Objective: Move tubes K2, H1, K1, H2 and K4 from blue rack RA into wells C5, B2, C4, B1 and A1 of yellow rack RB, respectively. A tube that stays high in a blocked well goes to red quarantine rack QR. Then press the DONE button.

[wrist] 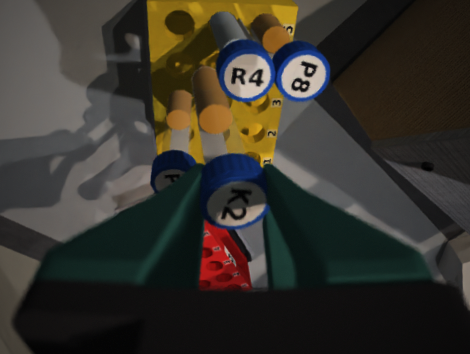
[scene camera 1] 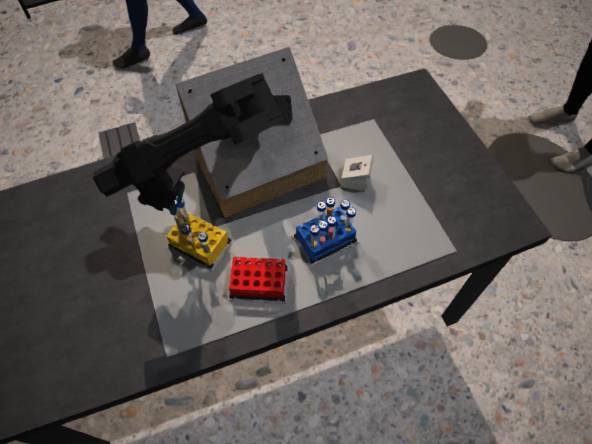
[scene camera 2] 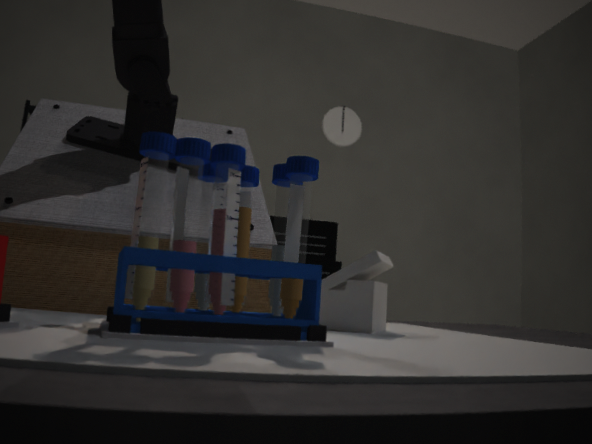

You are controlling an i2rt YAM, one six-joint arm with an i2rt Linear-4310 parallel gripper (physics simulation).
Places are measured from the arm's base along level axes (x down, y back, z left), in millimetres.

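Pixels of known places: gripper, fingertip midpoint: (wrist: 233, 178) (scene camera 1: 176, 207).
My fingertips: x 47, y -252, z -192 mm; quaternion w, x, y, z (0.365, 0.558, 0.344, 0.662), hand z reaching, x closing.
Observation:
Ahead of a thing's pixels: the offset from my fingertips to its top centre. "spot": to the spot under its first point. Level surfaces: height alone.
My gripper (scene camera 1: 178, 194) (wrist: 233, 178) is shut on the blue cap of tube K2 @[spot: dz -6, dx -19, dy +1 mm] (wrist: 235, 205), above yellow rack RB @[dz +27, dx +108, dy -12 mm] (scene camera 1: 215, 248) (wrist: 165, 45). K2 has orange liquid; its cap is higher than the neighbouring caps in scene camera 1, and I cannot tell whether its tip is inside a well. Tubes R4 @[spot: dz -17, dx +33, dy +20 mm] (wrist: 246, 76) and P8 @[spot: dz -5, dx +33, dy +39 mm] (wrist: 301, 76) stand in RB, with another tube @[spot: dz +7, dx +33, dy -34 mm] (wrist: 172, 172) partly behind my left finger. Blue rack RA @[dz +357, dx +108, dy -24 mm] (scene camera 1: 327, 250) (scene camera 2: 250, 269) holds several blue-capped tubes; their labels are unreadable. Red rack QR @[dz +178, dx +108, dy -135 mm] (scene camera 1: 257, 289) (wrist: 215, 239) shows no tubes in scene camera 1.
A small white box @[dz +465, dx +81, dy +162 mm] (scene camera 1: 356, 167) (scene camera 2: 352, 305) with a tilted top stands behind RA; its DONE label is not readable. A large grey sloped board (scene camera 1: 270, 150) (scene camera 2: 200, 215) stands behind the racks. The racks stand on a light grey mat @[dx +161 mm] (scene camera 1: 400, 225).

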